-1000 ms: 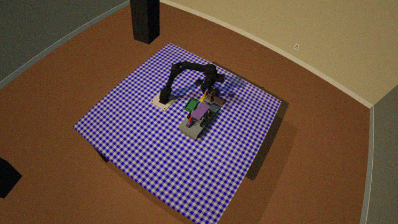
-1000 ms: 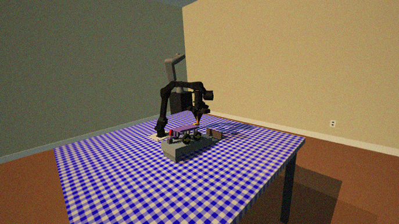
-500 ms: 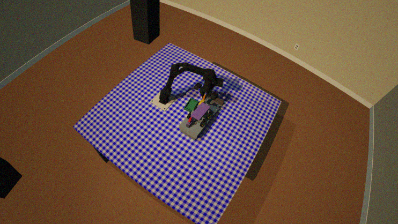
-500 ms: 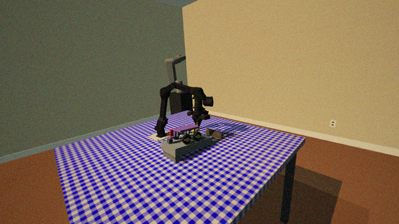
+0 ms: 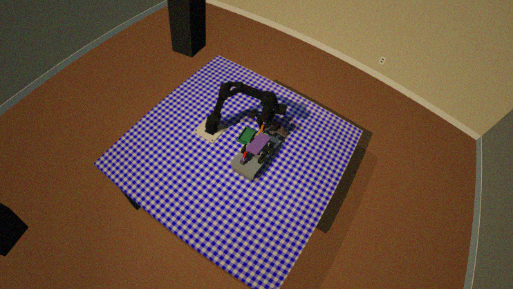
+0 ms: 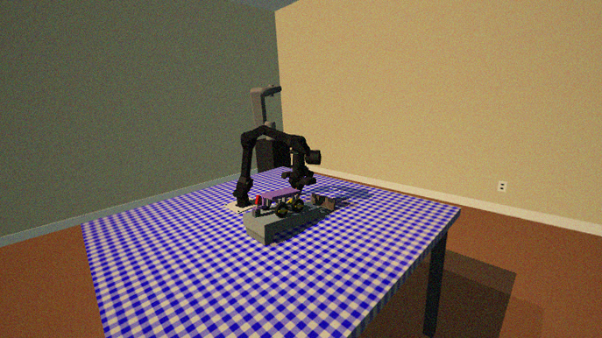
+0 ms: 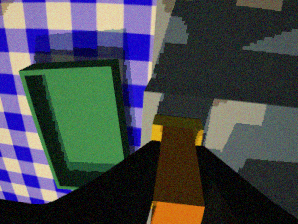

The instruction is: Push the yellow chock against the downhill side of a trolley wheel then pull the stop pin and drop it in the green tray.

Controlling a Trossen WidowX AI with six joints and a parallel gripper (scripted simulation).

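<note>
Right now the red-headed stop pin is 26 cm to the right of my gripper tip, 5 cm above it and 1 cm ahead of it. The rest, counted from my gripper tip: yellow chock (2 cm to the right); green tray (9 cm below, 8 cm behind, 4 cm to the right); brown end stop (11 cm to the left, 7 cm ahead, 5 cm below).
</note>
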